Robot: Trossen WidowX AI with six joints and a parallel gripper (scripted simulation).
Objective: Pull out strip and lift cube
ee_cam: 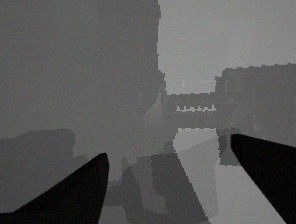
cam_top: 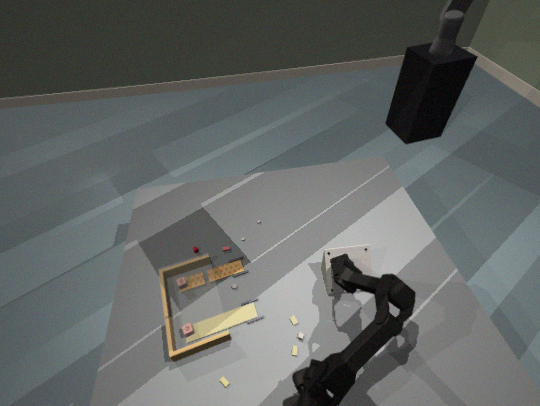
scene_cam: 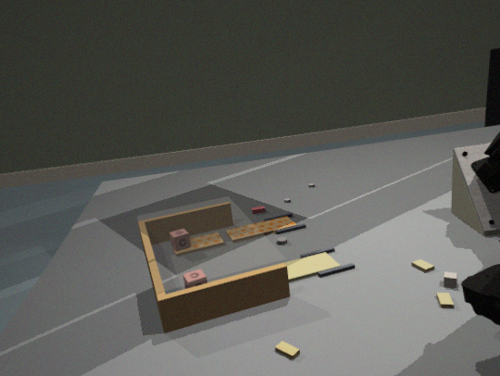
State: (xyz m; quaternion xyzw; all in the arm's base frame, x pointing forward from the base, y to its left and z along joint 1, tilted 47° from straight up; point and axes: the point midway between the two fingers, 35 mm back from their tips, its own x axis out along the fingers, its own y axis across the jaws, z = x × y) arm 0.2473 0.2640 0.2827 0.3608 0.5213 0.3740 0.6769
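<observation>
The grey disc is 47 cm to the right of my gripper tip, 15 cm ahead of it and 1 cm below it. Also, from my gripper tip: white cube 23 cm to the right, 3 cm behind, 1 cm below; pink block 64 cm to the right, 15 cm ahead, 1 cm below.
</observation>
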